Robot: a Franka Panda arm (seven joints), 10 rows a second.
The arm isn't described. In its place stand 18 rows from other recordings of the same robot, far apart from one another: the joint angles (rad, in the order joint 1, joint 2, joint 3, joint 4, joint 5, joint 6, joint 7), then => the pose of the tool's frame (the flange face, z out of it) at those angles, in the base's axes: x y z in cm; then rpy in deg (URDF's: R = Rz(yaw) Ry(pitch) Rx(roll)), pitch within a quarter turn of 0, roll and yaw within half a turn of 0.
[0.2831, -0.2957, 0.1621, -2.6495, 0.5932, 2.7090, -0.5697] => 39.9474, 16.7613, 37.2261, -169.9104, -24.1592, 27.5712
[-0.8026, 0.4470, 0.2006, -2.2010, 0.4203, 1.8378, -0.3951] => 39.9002, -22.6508, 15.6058, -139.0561, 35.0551, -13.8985
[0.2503, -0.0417, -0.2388, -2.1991, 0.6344, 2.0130, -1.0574] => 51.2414, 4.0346, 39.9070, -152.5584, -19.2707, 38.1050
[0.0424, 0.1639, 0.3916, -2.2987, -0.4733, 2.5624, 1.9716] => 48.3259, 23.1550, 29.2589, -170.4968, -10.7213, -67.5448
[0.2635, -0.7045, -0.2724, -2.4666, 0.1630, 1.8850, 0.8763] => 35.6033, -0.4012, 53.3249, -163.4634, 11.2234, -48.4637
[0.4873, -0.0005, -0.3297, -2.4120, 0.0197, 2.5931, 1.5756] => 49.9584, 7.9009, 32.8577, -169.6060, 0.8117, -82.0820
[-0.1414, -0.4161, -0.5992, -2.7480, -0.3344, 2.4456, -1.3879] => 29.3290, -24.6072, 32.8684, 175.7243, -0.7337, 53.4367
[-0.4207, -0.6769, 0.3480, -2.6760, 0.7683, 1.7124, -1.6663] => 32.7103, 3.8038, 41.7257, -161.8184, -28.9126, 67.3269
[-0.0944, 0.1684, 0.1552, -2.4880, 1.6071, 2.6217, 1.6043] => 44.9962, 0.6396, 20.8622, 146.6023, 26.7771, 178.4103
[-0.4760, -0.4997, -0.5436, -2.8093, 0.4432, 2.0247, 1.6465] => 20.5753, -24.3886, 31.5928, 149.6741, 28.7381, -170.6070
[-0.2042, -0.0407, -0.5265, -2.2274, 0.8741, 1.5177, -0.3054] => 39.6532, -24.1857, 39.0927, -120.9829, 22.8643, -26.7636
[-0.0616, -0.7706, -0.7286, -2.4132, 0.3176, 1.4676, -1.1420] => 23.2583, -23.3363, 50.8523, -140.9657, -32.6251, 21.0558
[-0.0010, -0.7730, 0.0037, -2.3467, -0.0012, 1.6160, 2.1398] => 31.5080, 0.1073, 59.5007, -177.8413, 1.1228, -122.4811
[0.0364, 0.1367, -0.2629, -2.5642, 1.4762, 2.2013, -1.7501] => 41.4251, -6.3954, 20.0757, -134.8123, -32.7070, 2.0936
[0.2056, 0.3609, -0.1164, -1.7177, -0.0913, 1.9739, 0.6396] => 63.8235, 5.7584, 37.1140, 170.8249, 0.7089, -28.9849
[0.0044, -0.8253, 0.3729, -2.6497, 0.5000, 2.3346, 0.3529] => 32.5017, 15.0426, 52.1294, -157.9906, -20.5663, -20.1208
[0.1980, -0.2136, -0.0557, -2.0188, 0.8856, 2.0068, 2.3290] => 50.7583, 11.7179, 58.4878, 142.8916, 35.6812, -155.4907
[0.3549, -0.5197, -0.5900, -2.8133, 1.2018, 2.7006, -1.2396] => 35.6970, -9.7052, 33.9201, -139.4343, -35.8289, -16.8265
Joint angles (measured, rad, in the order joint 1, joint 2, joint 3, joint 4, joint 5, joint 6, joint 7), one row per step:
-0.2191, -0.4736, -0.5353, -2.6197, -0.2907, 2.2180, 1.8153
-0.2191, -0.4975, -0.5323, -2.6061, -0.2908, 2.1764, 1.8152
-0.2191, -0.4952, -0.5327, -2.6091, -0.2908, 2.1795, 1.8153
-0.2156, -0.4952, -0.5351, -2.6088, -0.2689, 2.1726, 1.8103
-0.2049, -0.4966, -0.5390, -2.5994, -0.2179, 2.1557, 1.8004
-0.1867, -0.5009, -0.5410, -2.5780, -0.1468, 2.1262, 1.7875
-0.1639, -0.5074, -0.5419, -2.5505, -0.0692, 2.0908, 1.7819
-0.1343, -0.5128, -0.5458, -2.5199, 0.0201, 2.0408, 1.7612
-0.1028, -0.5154, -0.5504, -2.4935, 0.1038, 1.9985, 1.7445
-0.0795, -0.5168, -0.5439, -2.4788, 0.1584, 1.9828, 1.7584
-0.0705, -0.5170, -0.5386, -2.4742, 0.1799, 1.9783, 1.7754
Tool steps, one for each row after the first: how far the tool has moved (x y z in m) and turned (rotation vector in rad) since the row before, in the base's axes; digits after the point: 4 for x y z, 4 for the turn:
-0.0026, 0.0000, 0.0106, 0.0060, 0.0027, -0.0004
-0.0001, 0.0004, -0.0019, 0.0010, 0.0018, 0.0003
0.0002, 0.0013, -0.0007, 0.0201, -0.0038, -0.0057
0.0026, 0.0024, 0.0028, 0.0412, -0.0162, -0.0123
0.0059, 0.0040, 0.0083, 0.0547, -0.0269, -0.0110
0.0077, 0.0056, 0.0118, 0.0607, -0.0320, -0.0131
0.0085, 0.0086, 0.0120, 0.0785, -0.0311, 0.0074
0.0090, 0.0100, 0.0104, 0.0754, -0.0300, 0.0118
0.0091, 0.0105, 0.0078, 0.0443, -0.0181, -0.0056
0.0040, 0.0053, 0.0029, 0.0182, -0.0025, -0.0104

